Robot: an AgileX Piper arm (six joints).
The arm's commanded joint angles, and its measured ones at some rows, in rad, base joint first. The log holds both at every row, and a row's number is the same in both.
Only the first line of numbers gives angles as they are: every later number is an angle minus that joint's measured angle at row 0.
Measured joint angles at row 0: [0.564 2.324 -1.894 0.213 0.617 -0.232]
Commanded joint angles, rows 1 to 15: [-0.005 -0.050 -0.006 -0.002 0.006 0.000]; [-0.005 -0.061 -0.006 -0.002 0.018 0.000]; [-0.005 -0.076 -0.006 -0.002 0.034 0.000]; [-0.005 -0.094 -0.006 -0.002 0.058 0.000]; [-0.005 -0.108 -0.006 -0.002 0.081 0.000]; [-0.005 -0.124 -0.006 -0.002 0.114 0.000]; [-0.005 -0.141 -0.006 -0.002 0.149 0.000]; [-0.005 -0.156 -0.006 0.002 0.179 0.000]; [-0.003 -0.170 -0.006 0.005 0.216 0.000]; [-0.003 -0.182 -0.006 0.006 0.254 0.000]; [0.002 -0.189 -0.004 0.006 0.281 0.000]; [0.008 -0.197 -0.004 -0.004 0.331 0.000]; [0.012 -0.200 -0.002 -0.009 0.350 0.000]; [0.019 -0.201 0.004 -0.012 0.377 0.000]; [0.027 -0.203 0.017 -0.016 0.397 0.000]
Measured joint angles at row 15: [0.006 -0.184 0.000 0.002 0.295 0.002]
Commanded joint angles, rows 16 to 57: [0.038 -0.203 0.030 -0.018 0.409 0.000]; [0.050 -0.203 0.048 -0.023 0.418 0.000]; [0.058 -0.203 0.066 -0.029 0.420 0.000]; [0.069 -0.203 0.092 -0.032 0.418 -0.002]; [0.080 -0.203 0.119 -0.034 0.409 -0.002]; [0.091 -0.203 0.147 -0.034 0.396 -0.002]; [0.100 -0.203 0.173 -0.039 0.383 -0.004]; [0.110 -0.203 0.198 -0.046 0.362 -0.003]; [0.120 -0.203 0.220 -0.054 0.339 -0.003]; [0.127 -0.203 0.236 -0.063 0.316 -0.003]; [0.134 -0.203 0.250 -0.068 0.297 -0.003]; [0.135 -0.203 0.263 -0.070 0.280 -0.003]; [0.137 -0.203 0.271 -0.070 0.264 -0.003]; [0.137 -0.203 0.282 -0.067 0.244 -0.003]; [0.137 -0.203 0.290 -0.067 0.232 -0.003]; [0.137 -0.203 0.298 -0.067 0.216 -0.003]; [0.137 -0.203 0.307 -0.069 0.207 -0.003]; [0.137 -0.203 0.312 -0.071 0.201 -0.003]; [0.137 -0.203 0.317 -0.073 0.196 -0.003]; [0.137 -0.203 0.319 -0.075 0.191 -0.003]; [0.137 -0.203 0.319 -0.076 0.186 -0.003]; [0.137 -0.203 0.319 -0.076 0.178 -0.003]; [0.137 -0.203 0.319 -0.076 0.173 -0.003]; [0.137 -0.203 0.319 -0.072 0.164 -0.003]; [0.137 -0.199 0.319 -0.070 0.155 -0.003]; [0.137 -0.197 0.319 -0.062 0.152 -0.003]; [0.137 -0.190 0.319 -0.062 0.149 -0.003]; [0.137 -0.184 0.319 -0.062 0.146 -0.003]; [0.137 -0.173 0.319 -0.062 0.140 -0.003]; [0.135 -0.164 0.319 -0.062 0.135 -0.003]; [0.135 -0.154 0.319 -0.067 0.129 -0.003]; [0.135 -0.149 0.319 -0.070 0.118 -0.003]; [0.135 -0.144 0.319 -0.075 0.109 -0.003]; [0.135 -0.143 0.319 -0.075 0.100 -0.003]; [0.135 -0.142 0.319 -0.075 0.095 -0.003]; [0.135 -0.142 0.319 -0.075 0.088 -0.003]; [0.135 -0.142 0.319 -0.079 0.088 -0.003]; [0.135 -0.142 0.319 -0.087 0.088 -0.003]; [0.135 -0.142 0.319 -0.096 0.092 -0.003]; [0.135 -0.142 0.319 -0.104 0.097 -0.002]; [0.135 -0.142 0.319 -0.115 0.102 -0.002]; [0.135 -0.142 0.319 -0.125 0.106 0.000]
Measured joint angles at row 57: [0.138 -0.135 0.316 -0.085 0.099 0.001]
